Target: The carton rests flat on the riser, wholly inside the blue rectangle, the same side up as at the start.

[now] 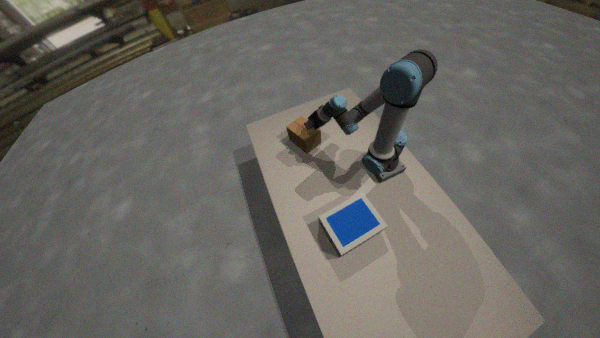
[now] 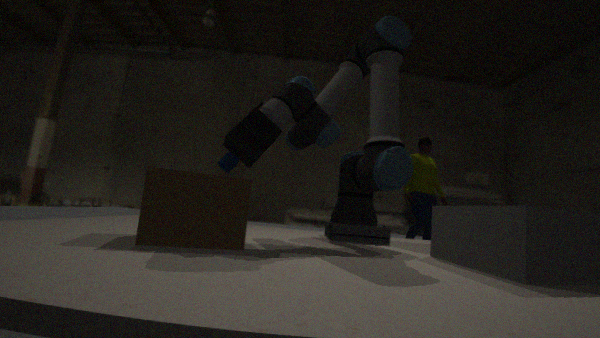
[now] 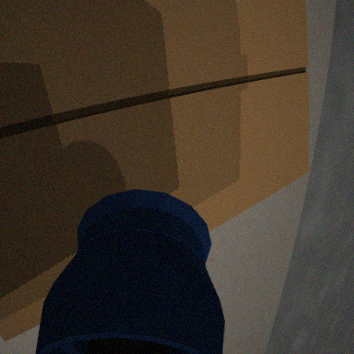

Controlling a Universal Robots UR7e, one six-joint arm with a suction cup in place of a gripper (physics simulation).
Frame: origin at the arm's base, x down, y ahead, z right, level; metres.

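Seen in the pictures: hand at its tool point: (image 2: 223,167) (image 3: 143,246); arm's base at its link origin: (image 2: 353,224).
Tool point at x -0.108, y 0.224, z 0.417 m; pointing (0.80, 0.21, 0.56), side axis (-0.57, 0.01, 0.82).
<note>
Pixels of each thing's top centre, then the offset from my tool point to it. "pt": a spot on its surface instead. Level surfaces: height alone.
- brown carton at its top centre: (image 3: 187,89) (image 2: 201,176) (image 1: 302,127) dx +0.028, dy +0.041, dz +0.038 m
- riser at its top centre: (image 2: 510,209) (image 1: 352,221) dx +0.038, dy +0.183, dz -0.583 m
- low grey block with a blue rectangle, surface spot: (image 1: 352,221) pt dx +0.038, dy +0.185, dz -0.582 m
- table at its surface level: dx +0.158 m
The brown carton (image 1: 303,133) (image 2: 193,208) (image 3: 246,123) stands flat on the beige table at its far end, tape seam on top. My suction cup (image 1: 309,124) (image 2: 228,161) (image 3: 144,211) is tilted and hovers just above the carton's top, near its edge on the arm's side. It holds nothing. The riser (image 1: 364,237) (image 2: 478,235), a low grey block with a blue rectangle (image 1: 352,221) on top, stands near the middle of the table, well away from the carton. Nothing lies on the blue rectangle.
The arm's base (image 1: 384,165) (image 2: 356,231) is bolted to the table (image 1: 419,294) between the carton and the riser. A person in a yellow top (image 2: 423,176) stands on the floor behind the base. Grey floor surrounds the table.
</note>
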